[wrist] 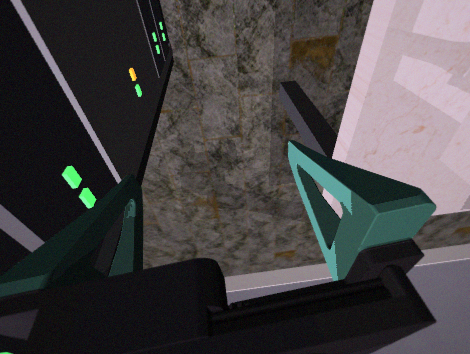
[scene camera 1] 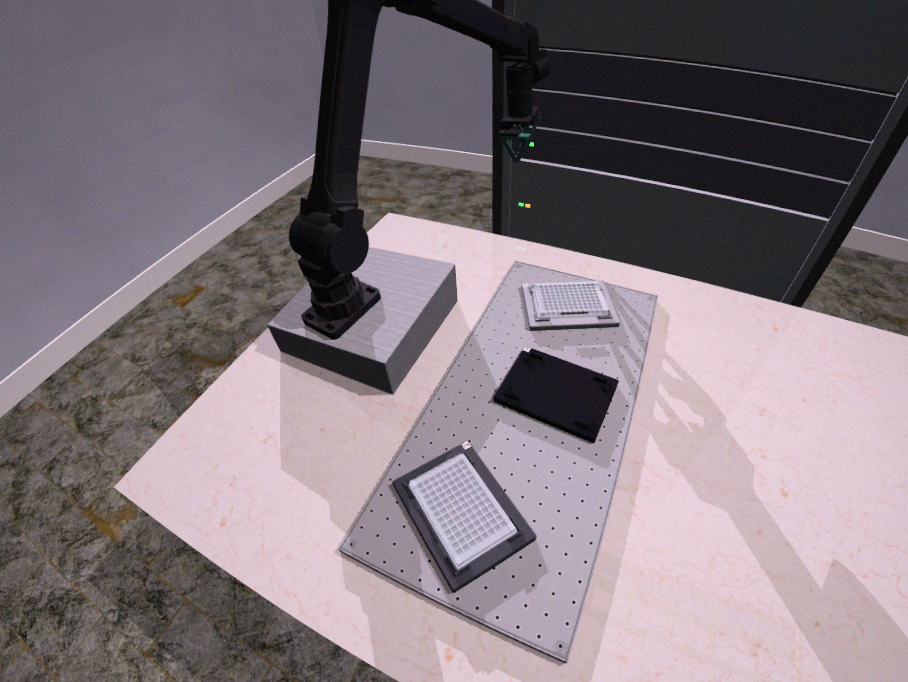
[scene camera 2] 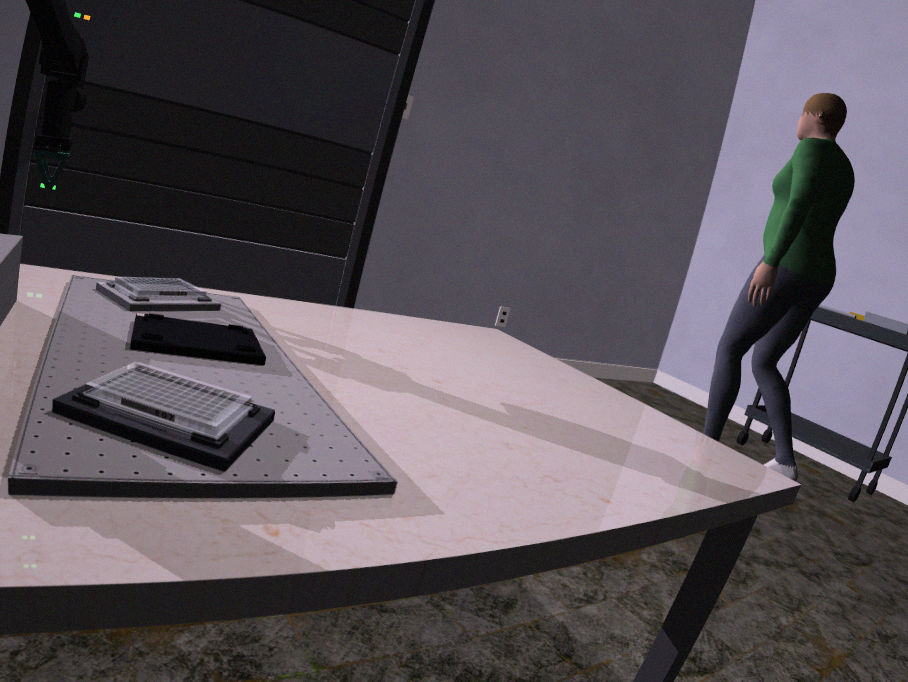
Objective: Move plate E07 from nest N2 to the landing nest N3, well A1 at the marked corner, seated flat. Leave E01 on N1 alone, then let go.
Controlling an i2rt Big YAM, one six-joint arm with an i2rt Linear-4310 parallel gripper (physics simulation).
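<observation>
The near plate (scene camera 1: 462, 510) (scene camera 2: 168, 396), whose label seems to read E07, sits in a dark nest (scene camera 1: 477, 566) (scene camera 2: 242, 436). The middle black nest (scene camera 1: 557, 392) (scene camera 2: 198, 339) holds no plate; a small pale mark (scene camera 1: 527, 350) is at one corner. The far plate (scene camera 1: 571, 299) (scene camera 2: 157, 286) sits on a lighter grey nest (scene camera 1: 572, 323); its label and the nest numbers are not readable. My gripper (scene camera 1: 519, 155) (scene camera 2: 51, 179) (wrist: 212, 164) is open and empty, high above table level, beyond the far plate and away from all nests. No plate shows in the wrist view.
The nests stand on a perforated board (scene camera 1: 440, 411) (scene camera 2: 330, 451) on the pale table (scene camera 1: 770, 411) (scene camera 2: 455, 440). The arm's grey base block (scene camera 1: 396, 315) is beside the board. A dark rack cabinet stands behind the table. A person (scene camera 2: 807, 198) stands near a cart beyond the table.
</observation>
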